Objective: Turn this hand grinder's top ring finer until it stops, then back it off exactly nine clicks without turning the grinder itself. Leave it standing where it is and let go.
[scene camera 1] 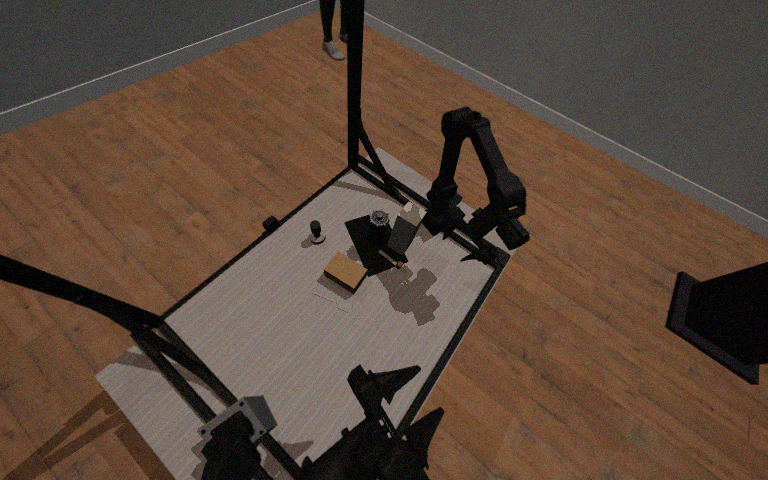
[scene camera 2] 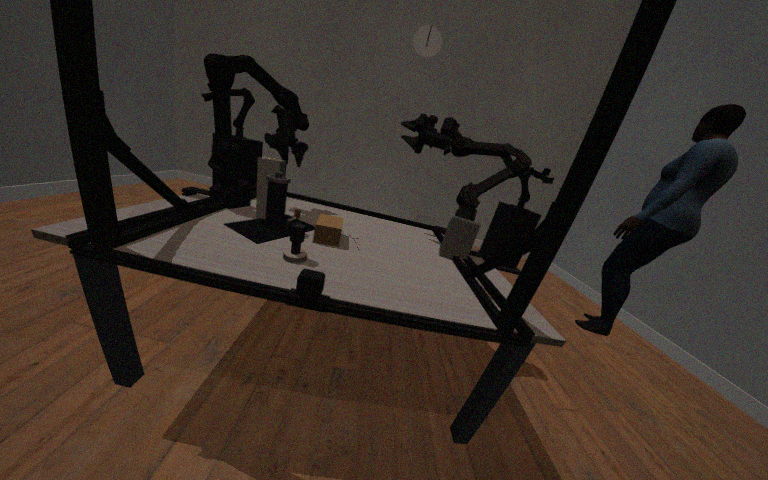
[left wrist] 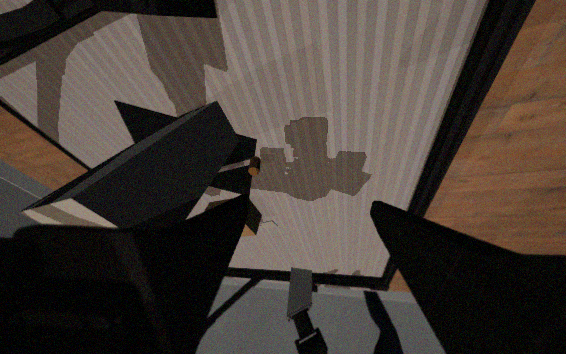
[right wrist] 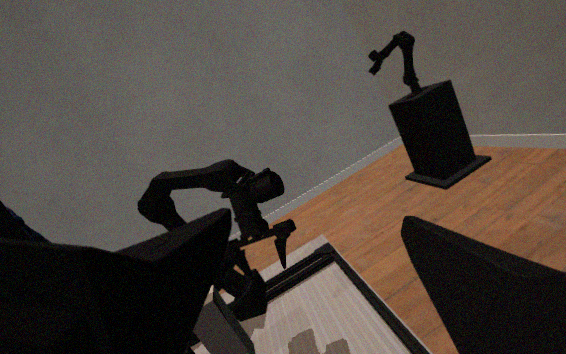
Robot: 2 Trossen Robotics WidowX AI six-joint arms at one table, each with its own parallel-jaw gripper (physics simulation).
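Seen in the pictures: left gripper, fingertip midpoint: (scene camera 1: 452,250) (scene camera 2: 292,165) (left wrist: 309,203) (right wrist: 268,274); right gripper, fingertip midpoint: (scene camera 1: 431,388) (scene camera 2: 401,129) (right wrist: 316,221); left arm's base, origin of the base link: (scene camera 1: 440,211) (scene camera 2: 230,184) (right wrist: 243,288); right arm's base, origin of the base link: (scene camera 1: 233,431) (scene camera 2: 463,223) (left wrist: 299,313).
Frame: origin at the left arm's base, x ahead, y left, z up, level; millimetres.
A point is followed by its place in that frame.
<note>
The hand grinder (scene camera 1: 378,230) @(z 53, x 272, y -29 mm) (scene camera 2: 276,200) @(z 25, x 275, y -73 mm) is a dark upright cylinder with a lighter, notched ring (scene camera 1: 378,217) @(z 103, x 266, y -47 mm) (scene camera 2: 277,177) @(z 90, x 261, y -61 mm) at its top. It stands on a black mat (scene camera 1: 360,232) @(z -70, x 286, y -111 mm) (scene camera 2: 243,229) @(z -70, x 222, y -142 mm). A thin rod with an orange-brown knob (scene camera 1: 399,264) @(z -38, x 248, y 84 mm) (scene camera 2: 296,212) @(z -47, x 246, y 72 mm) (left wrist: 254,166) @(z -41, x 235, y 85 mm) shows low beside it. The grinder itself cannot be made out in the left wrist view. My left gripper (scene camera 1: 461,249) @(z 103, x 135, y 169 mm) (scene camera 2: 290,161) @(z 103, x 135, y 169 mm) (left wrist: 309,203) @(z 103, x 135, y 169 mm) is open and empty, above the table near the grinder, apart from it. My right gripper (scene camera 1: 431,388) @(z 345, x 483, y 385 mm) (scene camera 2: 402,130) @(z 345, x 483, y 385 mm) (right wrist: 316,221) @(z 345, x 483, y 385 mm) is open and empty, raised far from the grinder.
A tall box (scene camera 1: 403,234) @(z 55, x 210, y 28 mm) (scene camera 2: 263,195) @(z 11, x 184, y -30 mm) (left wrist: 155,165) @(z 75, x 147, y 33 mm) (right wrist: 222,325) @(z 67, x 203, y 42 mm) stands close beside the grinder. A yellow-tan block (scene camera 1: 346,270) @(z -13, x 421, y 15 mm) (scene camera 2: 327,229) @(z -22, x 444, y -45 mm) lies near the mat. A small black-handled tool (scene camera 1: 316,228) @(z 15, x 434, y -160 mm) (scene camera 2: 296,237) @(z -8, x 440, y -191 mm) stands on a round light base. Dark frame posts (scene camera 1: 354,84) @(z 306, x 143, y -398 mm) (scene camera 2: 84,141) @(z 137, x 151, y -418 mm) rise at the table's edge.
</note>
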